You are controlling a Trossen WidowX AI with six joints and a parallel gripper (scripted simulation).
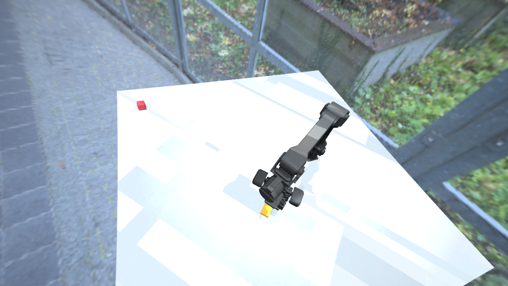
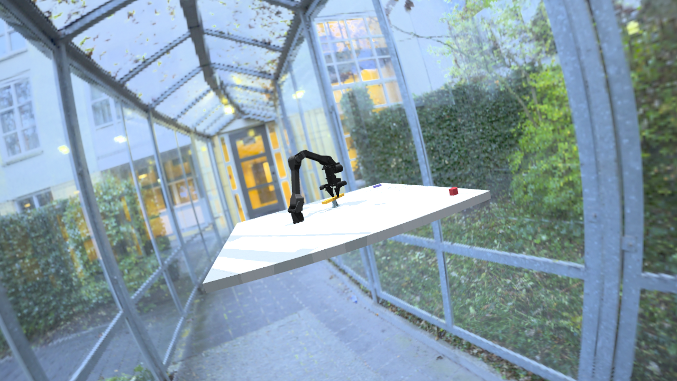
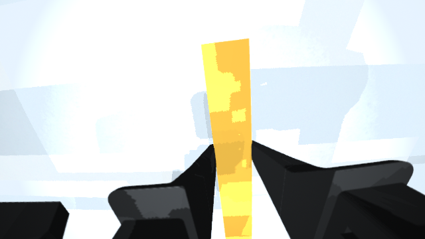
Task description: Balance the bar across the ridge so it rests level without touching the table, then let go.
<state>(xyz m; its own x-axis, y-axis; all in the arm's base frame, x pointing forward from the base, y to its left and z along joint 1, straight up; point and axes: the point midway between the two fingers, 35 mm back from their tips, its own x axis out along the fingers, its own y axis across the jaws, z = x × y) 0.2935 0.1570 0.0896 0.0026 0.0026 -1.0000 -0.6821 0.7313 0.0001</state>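
My gripper tip is 20 mm to the left of the bar and 20 mm past it. From my gripper tip the other things lie so: purple piece 450 mm ahead, 340 mm to the left, 50 mm below; red cube 660 mm to the right, 450 mm ahead, 40 mm below.
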